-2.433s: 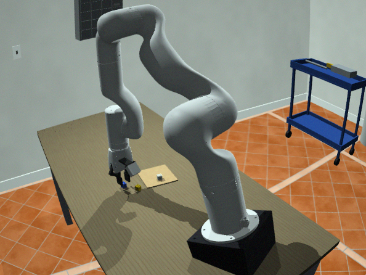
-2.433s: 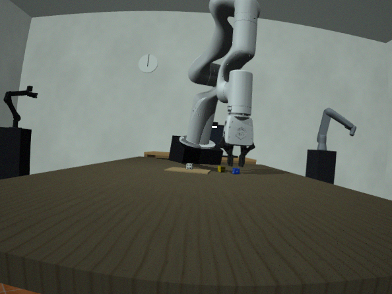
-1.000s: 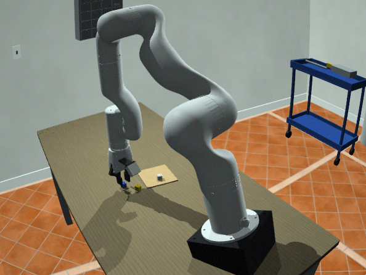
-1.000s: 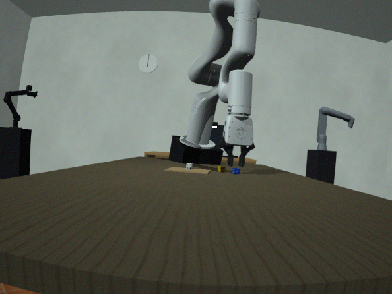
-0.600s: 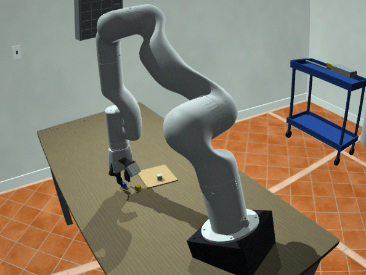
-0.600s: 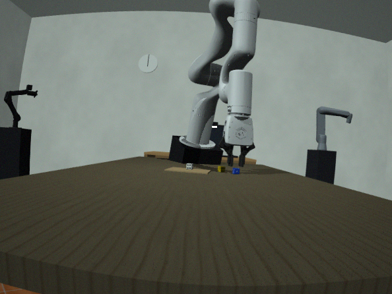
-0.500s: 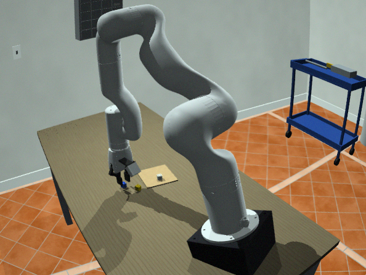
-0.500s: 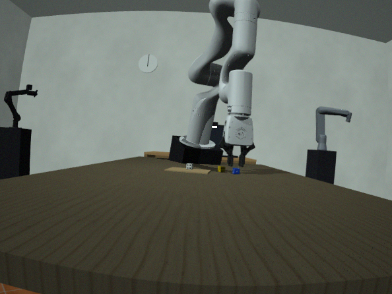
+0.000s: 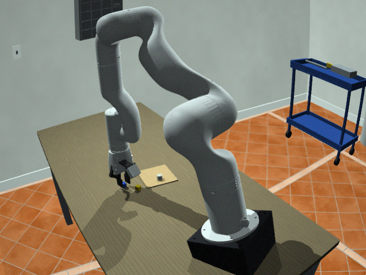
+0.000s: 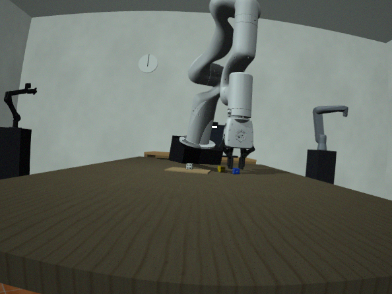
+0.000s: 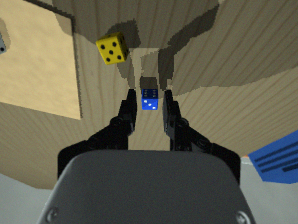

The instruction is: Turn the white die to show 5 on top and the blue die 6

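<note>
Now: the blue die 10 mm ahead of my hand and 30 mm below it. Also, from my hand: white die 50 mm behind, 150 mm to the right, 20 mm below; then tan mat 20 mm behind, 160 mm to the right, 40 mm below; then yellow die 50 mm behind, 40 mm to the right, 30 mm below.
</note>
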